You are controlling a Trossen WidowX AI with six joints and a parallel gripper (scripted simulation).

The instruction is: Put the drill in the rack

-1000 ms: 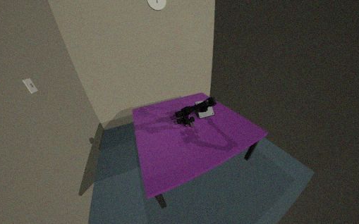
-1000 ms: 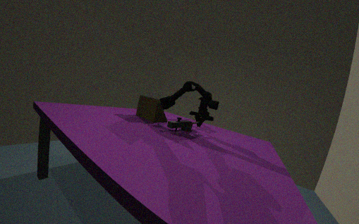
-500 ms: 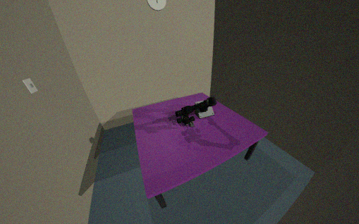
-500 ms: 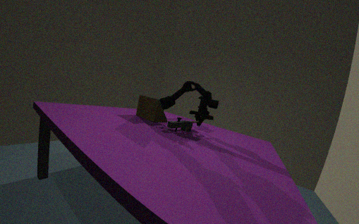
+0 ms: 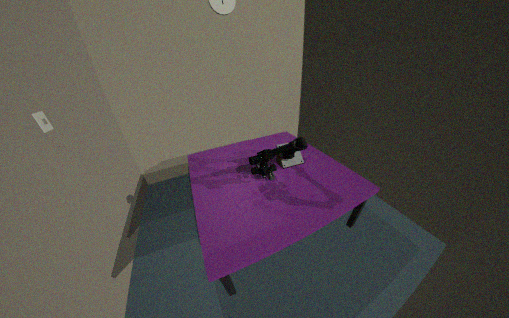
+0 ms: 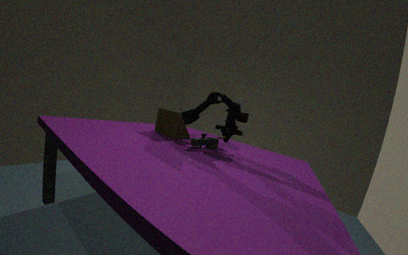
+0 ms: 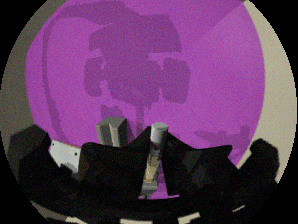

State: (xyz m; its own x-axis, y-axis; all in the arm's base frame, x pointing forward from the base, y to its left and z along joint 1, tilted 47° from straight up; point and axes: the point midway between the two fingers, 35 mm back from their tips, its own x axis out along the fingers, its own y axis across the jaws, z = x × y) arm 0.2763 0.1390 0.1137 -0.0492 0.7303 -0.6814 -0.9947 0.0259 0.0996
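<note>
My gripper tip is now 4 cm to the left of the drill and 3 cm below it. From my gripper tip the other things lie so: grey fixture block: 1 cm behind, 20 cm to the right.
</note>
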